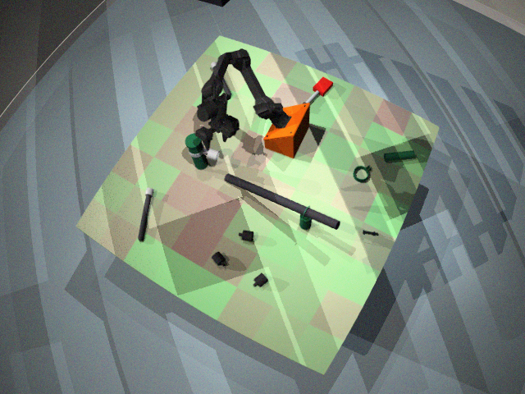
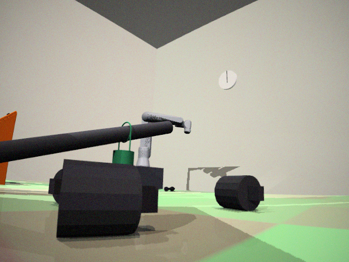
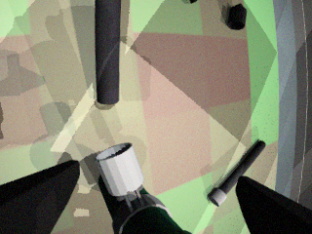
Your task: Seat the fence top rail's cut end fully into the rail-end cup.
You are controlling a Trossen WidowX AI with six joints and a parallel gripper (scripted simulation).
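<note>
Right now my gripper tip is 90 mm above the pale rail-end cup and 40 mm to the left of it. The rest, counted from my gripper tip: green loop cap: 420 mm to the left, 120 mm below, 40 mm ahead.
</note>
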